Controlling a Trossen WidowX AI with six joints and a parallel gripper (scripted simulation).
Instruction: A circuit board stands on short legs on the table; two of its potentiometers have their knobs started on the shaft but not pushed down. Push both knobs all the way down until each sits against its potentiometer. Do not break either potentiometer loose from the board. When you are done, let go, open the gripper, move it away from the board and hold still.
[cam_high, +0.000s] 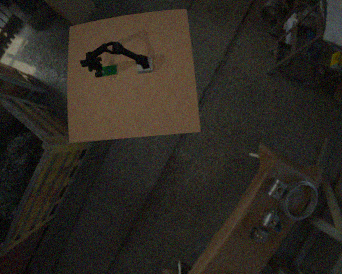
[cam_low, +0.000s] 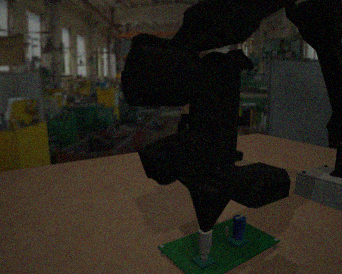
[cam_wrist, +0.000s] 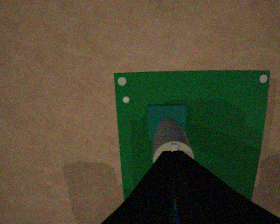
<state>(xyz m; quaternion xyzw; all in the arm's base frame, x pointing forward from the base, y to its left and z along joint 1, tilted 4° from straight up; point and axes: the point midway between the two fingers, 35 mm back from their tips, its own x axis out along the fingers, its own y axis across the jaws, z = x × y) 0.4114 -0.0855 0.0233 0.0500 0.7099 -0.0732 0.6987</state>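
Now: gripper tip 6 cm past the blue knob, 2 cm above it and 1 cm to the right of it. The rest, counted from my gripper tip: grey knob (1 cm below).
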